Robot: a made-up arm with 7 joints. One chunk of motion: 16 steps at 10 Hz.
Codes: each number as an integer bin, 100 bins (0 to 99) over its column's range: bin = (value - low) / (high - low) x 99, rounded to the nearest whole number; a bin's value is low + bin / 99 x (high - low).
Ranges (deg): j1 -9..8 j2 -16..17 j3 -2..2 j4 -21..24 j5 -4..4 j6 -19..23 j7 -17..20
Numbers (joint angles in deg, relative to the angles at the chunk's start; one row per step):
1: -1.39 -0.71 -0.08 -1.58 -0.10 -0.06 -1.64
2: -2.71 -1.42 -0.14 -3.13 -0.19 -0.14 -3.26
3: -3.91 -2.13 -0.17 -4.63 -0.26 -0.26 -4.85
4: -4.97 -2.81 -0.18 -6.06 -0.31 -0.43 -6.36
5: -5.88 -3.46 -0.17 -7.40 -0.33 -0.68 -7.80
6: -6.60 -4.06 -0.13 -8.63 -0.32 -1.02 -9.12
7: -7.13 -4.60 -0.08 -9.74 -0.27 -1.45 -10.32
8: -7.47 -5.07 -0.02 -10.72 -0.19 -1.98 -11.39
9: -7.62 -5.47 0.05 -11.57 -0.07 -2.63 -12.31
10: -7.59 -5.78 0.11 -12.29 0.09 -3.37 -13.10
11: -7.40 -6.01 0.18 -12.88 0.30 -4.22 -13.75
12: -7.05 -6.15 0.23 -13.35 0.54 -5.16 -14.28
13: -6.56 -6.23 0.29 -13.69 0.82 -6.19 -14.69
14: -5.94 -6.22 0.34 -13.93 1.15 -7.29 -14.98
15: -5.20 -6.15 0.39 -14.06 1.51 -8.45 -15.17
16: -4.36 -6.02 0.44 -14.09 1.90 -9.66 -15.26
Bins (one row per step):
1: 44 46 48 43 48 45 41
2: 37 44 46 39 47 44 37
3: 30 42 45 36 46 44 33
4: 23 40 45 33 46 44 28
5: 18 38 45 30 45 43 25
6: 14 36 46 27 46 42 21
7: 11 34 48 25 46 41 18
8: 9 33 49 23 47 40 15
9: 8 32 51 21 49 39 13
10: 8 31 52 19 51 37 10
11: 9 30 54 18 53 35 9
12: 11 30 55 17 56 33 7
13: 14 29 57 16 60 30 6
14: 18 29 58 16 64 28 5
15: 22 30 59 15 68 25 5
16: 27 30 60 15 73 22 5

